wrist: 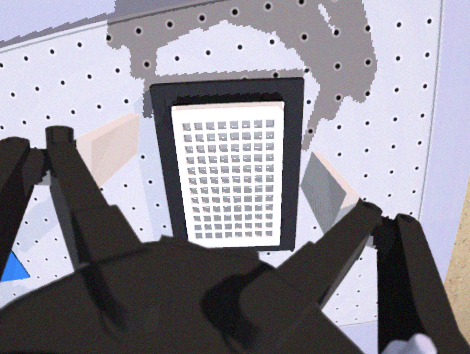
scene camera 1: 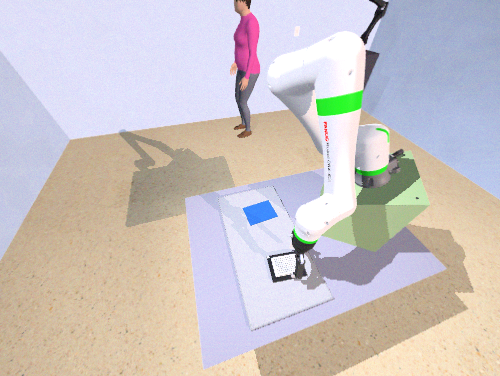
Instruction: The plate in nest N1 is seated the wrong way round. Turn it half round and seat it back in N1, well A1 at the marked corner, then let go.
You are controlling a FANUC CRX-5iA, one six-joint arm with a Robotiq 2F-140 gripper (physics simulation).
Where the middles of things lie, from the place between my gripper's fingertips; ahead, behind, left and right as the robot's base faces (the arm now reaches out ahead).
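White well plate [wrist: 230, 155]: 1 cm below my hand, 3 cm ahead of it. Black nest [wrist: 234, 90]: 3 cm below my hand, 3 cm ahead.
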